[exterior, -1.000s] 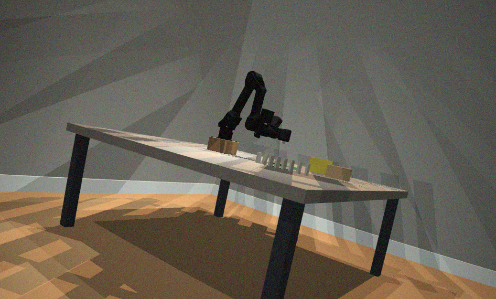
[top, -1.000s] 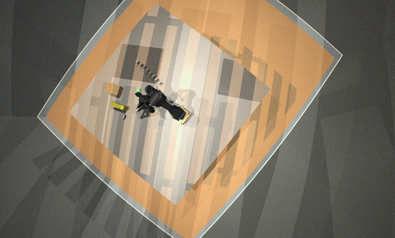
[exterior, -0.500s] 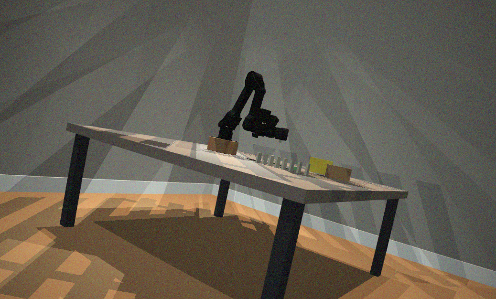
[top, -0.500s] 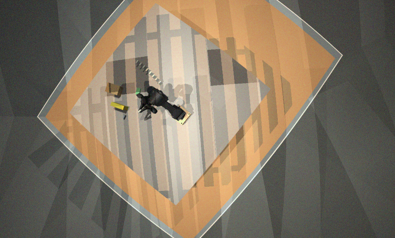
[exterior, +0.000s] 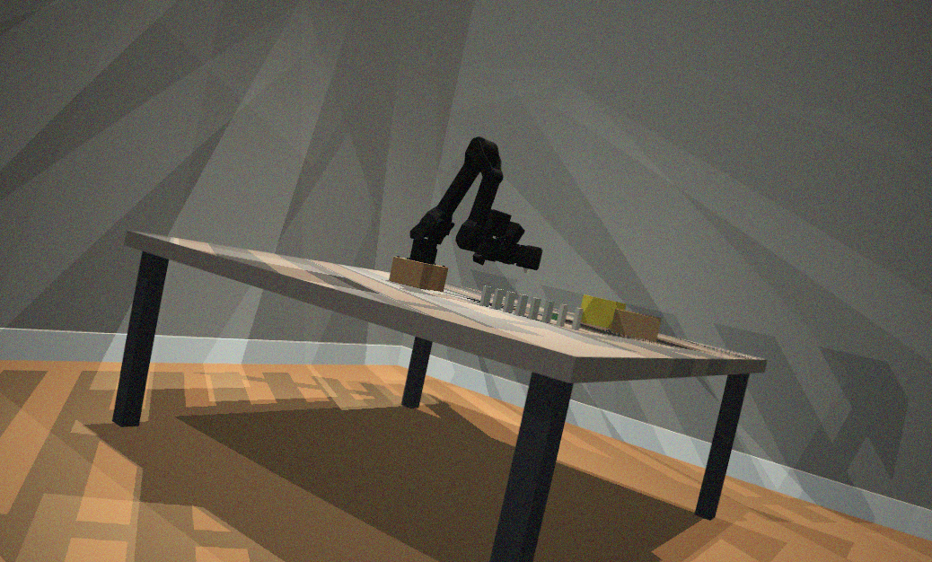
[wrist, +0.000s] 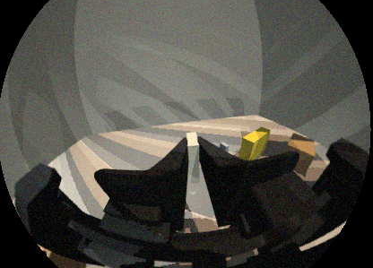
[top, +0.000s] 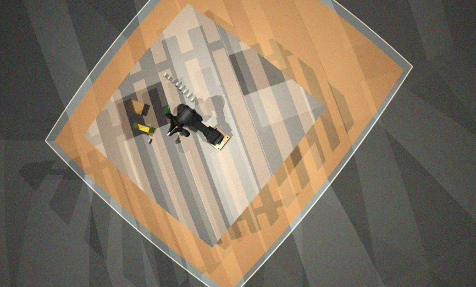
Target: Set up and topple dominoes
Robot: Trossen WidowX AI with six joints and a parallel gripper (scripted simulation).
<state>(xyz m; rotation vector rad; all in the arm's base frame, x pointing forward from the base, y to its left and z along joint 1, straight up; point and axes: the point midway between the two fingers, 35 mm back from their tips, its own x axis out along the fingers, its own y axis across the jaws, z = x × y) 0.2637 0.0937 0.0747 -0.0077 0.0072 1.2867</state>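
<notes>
Right now my gripper tip is 15 cm short of the small dark piece, 13 cm to the right of it and 13 cm above it. From my gripper tip the other things lie so: yellow block: 22 cm ahead, 11 cm below, 6 cm to the left; then brown box: 35 cm ahead, 12 cm below, 4 cm to the right; then green block: 15 cm ahead, 14 cm below, 12 cm to the right.
</notes>
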